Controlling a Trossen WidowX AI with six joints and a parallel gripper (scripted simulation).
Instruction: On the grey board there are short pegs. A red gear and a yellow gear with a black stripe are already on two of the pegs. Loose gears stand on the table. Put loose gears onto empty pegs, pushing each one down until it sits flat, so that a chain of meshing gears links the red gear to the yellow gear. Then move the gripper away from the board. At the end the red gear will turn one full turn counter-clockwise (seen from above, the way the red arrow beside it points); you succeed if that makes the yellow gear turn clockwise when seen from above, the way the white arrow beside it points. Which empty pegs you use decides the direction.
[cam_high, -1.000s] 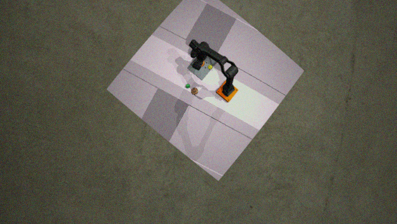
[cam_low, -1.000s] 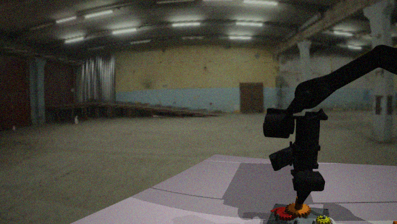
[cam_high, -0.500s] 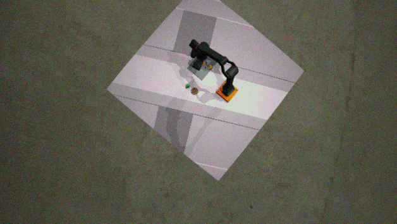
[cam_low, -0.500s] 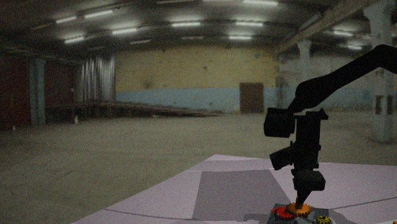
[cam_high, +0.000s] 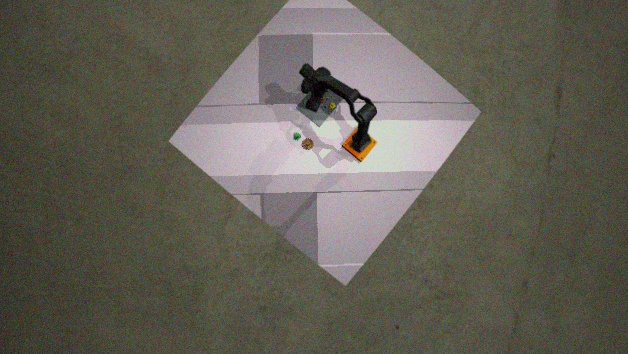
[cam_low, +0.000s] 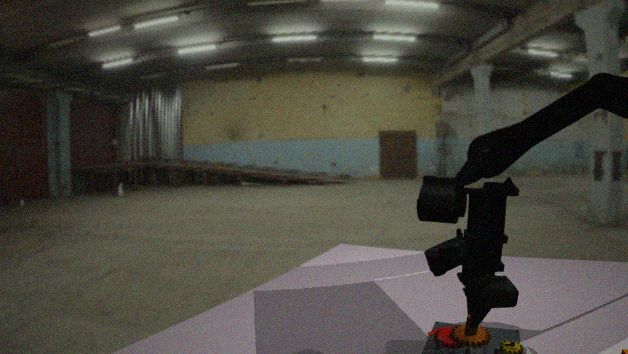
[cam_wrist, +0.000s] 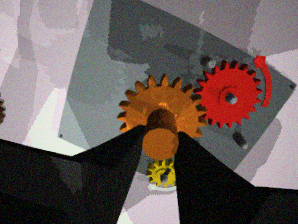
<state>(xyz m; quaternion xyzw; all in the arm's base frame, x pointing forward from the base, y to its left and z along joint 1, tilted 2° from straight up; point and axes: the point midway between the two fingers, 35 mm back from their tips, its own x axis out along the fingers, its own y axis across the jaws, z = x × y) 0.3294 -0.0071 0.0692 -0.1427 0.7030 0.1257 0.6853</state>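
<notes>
The small green gear lies 60 mm behind my gripper tip, 210 mm to the left of it and 60 mm below it. Also, from my gripper tip: orange gear 10 mm below; yellow gear 70 mm behind, 50 mm to the right, 60 mm below; red gear 40 mm ahead, 50 mm to the right, 60 mm below.
</notes>
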